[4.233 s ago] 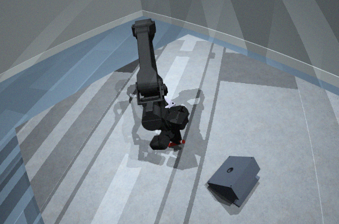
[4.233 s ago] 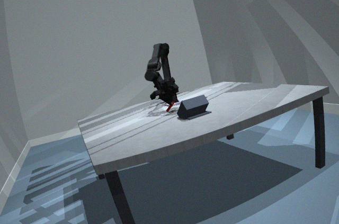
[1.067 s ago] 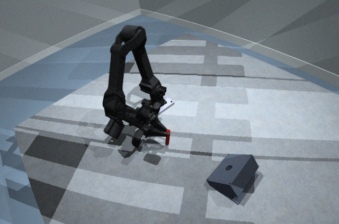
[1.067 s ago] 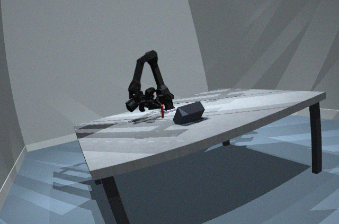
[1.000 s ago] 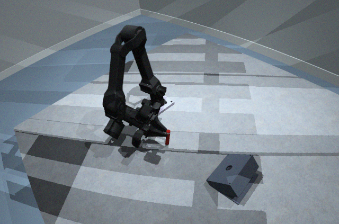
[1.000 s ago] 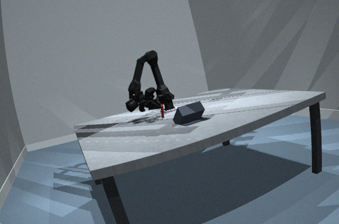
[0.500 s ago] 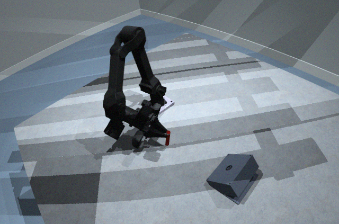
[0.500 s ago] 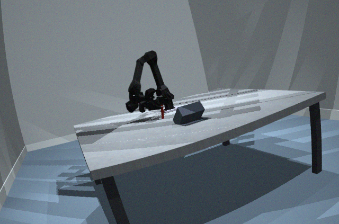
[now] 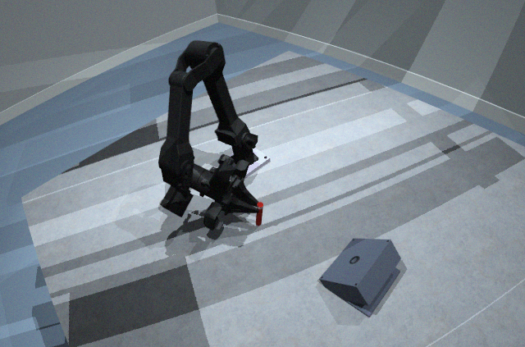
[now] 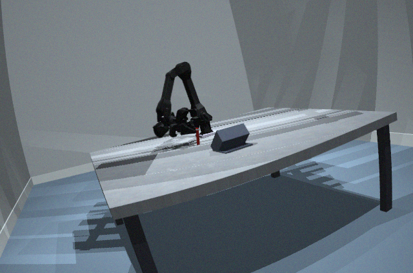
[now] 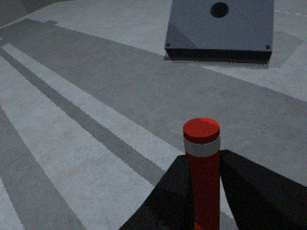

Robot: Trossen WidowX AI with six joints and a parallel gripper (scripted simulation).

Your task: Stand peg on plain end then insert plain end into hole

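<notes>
Right now my gripper tip is right at the red peg. Round my gripper tip: sloped panel (25 cm ahead, 9 cm to the left, 3 cm below).
</notes>
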